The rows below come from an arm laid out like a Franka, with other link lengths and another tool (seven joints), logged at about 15 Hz.
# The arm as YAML. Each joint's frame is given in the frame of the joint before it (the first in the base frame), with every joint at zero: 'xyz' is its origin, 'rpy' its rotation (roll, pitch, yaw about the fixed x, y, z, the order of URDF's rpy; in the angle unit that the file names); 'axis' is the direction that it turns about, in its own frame. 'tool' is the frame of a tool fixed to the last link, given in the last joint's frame.
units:
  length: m
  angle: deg
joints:
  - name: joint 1
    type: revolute
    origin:
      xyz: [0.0, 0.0, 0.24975]
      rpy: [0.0, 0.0, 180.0]
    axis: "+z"
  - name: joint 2
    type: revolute
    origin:
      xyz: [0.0, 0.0, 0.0]
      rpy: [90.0, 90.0, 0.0]
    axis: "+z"
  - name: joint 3
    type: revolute
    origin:
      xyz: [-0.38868, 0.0, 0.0]
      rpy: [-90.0, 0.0, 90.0]
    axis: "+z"
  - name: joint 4
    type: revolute
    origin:
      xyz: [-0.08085, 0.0, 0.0]
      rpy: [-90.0, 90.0, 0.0]
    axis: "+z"
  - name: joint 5
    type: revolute
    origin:
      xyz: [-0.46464, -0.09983, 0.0]
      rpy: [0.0, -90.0, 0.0]
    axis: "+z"
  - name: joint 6
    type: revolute
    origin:
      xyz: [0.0, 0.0, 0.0]
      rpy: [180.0, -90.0, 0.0]
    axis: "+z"
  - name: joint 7
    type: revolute
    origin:
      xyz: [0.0, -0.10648, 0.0]
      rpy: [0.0, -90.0, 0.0]
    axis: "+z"
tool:
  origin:
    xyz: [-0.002, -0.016, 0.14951]
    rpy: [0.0, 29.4, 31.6]
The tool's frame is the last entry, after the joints.
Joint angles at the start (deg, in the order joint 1, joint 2, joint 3, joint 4, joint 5, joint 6, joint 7):
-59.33 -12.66 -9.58 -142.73 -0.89 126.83 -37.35
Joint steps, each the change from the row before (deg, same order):
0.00 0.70 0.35 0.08 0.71 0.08 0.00
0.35 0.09 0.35 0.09 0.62 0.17 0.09
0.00 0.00 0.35 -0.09 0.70 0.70 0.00
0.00 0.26 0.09 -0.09 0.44 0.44 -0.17
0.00 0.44 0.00 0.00 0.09 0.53 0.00
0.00 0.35 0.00 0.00 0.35 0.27 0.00
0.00 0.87 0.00 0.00 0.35 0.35 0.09
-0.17 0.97 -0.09 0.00 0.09 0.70 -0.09
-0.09 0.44 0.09 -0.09 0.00 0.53 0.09
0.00 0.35 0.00 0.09 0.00 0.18 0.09
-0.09 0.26 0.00 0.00 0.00 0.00 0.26
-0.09 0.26 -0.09 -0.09 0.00 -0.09 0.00
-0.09 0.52 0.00 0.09 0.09 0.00 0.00
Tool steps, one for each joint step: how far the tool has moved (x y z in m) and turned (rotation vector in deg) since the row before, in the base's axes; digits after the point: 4 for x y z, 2 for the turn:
0.0038 0.0005 -0.0052 0.63 -0.13 -0.12
0.0067 0.0016 0.0005 -0.01 -0.41 0.19
0.0039 0.0002 0.0007 -0.39 -0.65 -0.14
0.0013 -0.0002 -0.0023 0.02 -0.29 -0.05
0.0006 -0.0014 -0.0030 -0.09 -0.03 -0.09
0.0005 -0.0007 -0.0026 0.16 -0.16 -0.25
0.0006 -0.0009 -0.0073 0.53 0.09 -0.35
-0.0016 -0.0027 -0.0076 0.21 0.17 -0.27
0.0002 -0.0007 -0.0039 -0.04 0.09 -0.12
0.0003 -0.0010 -0.0021 0.05 0.09 -0.10
-0.0008 -0.0003 -0.0024 0.23 0.15 -0.35
-0.0019 0.0003 -0.0034 0.40 0.19 -0.17
-0.0006 -0.0008 -0.0040 0.39 0.17 -0.16

